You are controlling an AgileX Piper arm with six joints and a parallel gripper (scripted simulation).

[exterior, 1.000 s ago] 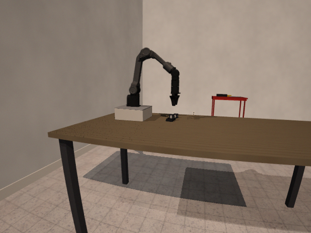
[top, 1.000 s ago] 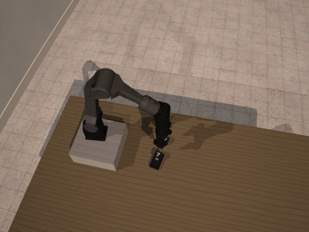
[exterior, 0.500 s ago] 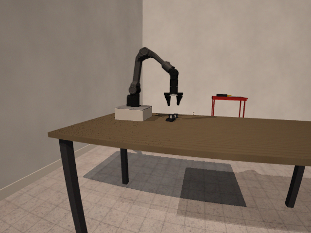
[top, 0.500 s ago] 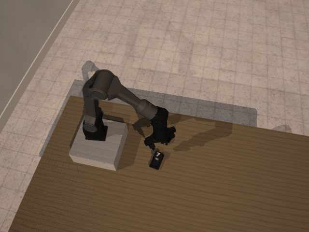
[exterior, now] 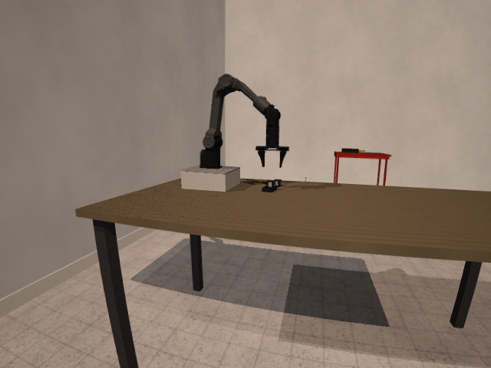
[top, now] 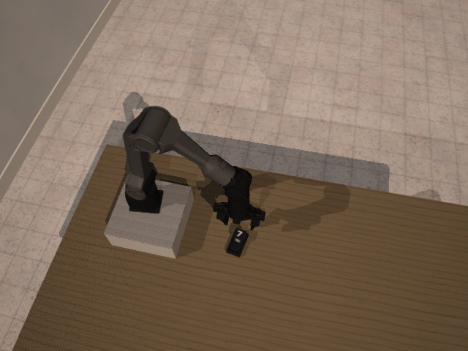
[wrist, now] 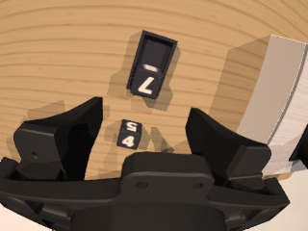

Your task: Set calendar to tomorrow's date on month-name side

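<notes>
The black number cube lies 80 mm below my hand. The rest, counted from my hand: tray (10 mm behind, 20 mm to the right, 100 mm below).
</notes>
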